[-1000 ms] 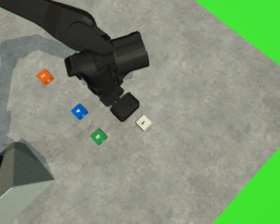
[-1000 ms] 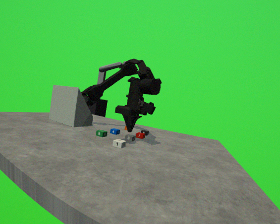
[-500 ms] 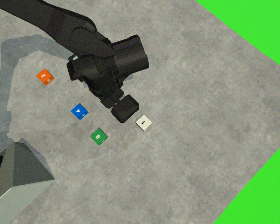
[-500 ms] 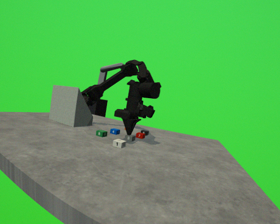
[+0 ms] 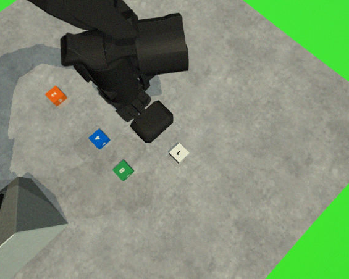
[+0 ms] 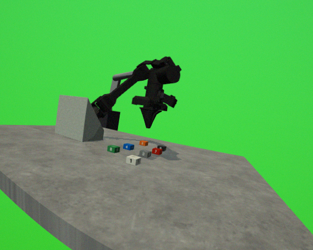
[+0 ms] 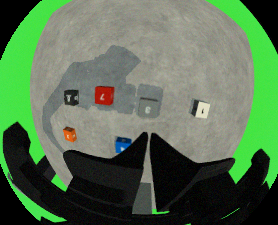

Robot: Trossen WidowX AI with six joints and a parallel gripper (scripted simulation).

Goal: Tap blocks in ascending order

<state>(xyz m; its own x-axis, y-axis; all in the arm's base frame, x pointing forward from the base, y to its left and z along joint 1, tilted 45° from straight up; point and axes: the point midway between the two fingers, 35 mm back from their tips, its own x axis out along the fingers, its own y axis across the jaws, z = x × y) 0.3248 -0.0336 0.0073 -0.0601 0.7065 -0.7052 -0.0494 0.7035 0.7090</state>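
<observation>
Right now my gripper tip is 9 cm past the blue 4 block, 9 cm above it and 3 cm to the right of it. The rest, counted from my gripper tip: red 7 block (9 cm below, 8 cm to the left, 1 cm ahead); green 8 block (9 cm below, 9 cm behind, 6 cm to the right); grey block (9 cm below, 1 cm ahead).
</observation>
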